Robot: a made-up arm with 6 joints.
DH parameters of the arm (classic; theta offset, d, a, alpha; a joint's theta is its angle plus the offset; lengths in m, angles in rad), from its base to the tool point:
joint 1: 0 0.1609 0 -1.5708
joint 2: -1.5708 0 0.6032 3.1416
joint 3: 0 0 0 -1.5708
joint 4: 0 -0.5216 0 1.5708
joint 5: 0 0.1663 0 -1.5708
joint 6: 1.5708 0 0 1.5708
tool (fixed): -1.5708 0 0 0
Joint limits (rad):
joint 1: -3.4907..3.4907
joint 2: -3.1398..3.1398
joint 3: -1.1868..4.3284
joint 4: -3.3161..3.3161
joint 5: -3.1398..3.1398
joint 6: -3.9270..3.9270
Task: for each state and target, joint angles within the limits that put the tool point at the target. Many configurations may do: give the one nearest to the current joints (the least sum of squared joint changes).
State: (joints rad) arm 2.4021 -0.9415 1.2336 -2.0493 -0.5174 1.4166
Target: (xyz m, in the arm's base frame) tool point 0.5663 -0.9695 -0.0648
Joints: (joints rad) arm 2.1775 -1.8220 1.7250 -2.1251 -0.5174 1.4166
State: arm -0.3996 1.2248 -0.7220 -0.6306 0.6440 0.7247
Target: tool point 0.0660 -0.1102 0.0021
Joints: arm -0.3190 1.5120 -0.9938 -1.0417 0.6440 0.7247
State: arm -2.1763 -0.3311 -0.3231 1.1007 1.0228 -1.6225
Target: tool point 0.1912 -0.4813 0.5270
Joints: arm -1.1425 0.0402 -0.7124 1.4140 1.0228 -1.6225
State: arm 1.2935 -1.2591 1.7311 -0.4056 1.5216 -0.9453
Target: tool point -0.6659 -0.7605 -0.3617
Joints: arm 0.7065 -1.9928 1.8492 -0.4970 1.5216 -0.9453
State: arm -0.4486 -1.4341 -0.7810 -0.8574 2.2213 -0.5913
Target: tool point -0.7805 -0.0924 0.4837
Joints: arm -0.0656 -1.8544 0.2518 -0.5311 2.2213 -0.5913
